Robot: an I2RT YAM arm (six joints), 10 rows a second.
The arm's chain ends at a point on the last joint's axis. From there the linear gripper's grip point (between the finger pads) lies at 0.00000 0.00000 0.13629 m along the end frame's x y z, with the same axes.
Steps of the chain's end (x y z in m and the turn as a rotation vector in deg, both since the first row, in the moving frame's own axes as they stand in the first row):
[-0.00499, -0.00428, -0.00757, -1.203, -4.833, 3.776]
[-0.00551, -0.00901, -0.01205, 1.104, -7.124, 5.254]
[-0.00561, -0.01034, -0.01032, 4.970, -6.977, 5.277]
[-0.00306, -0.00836, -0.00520, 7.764, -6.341, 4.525]
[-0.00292, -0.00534, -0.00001, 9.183, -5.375, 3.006]
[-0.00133, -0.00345, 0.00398, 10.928, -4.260, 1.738]
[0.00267, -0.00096, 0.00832, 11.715, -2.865, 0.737]
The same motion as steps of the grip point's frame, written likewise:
[-0.01656, -0.00180, -0.00808, -1.203, -4.833, 3.776]
[-0.02227, -0.01240, -0.01313, 1.104, -7.124, 5.254]
[-0.02158, -0.02286, -0.01184, 4.970, -6.977, 5.277]
[-0.01732, -0.02731, -0.00728, 7.764, -6.341, 4.525]
[-0.01506, -0.02738, -0.00235, 9.183, -5.375, 3.006]
[-0.01100, -0.02941, 0.00113, 10.928, -4.260, 1.738]
[-0.00392, -0.02866, 0.00531, 11.715, -2.865, 0.737]

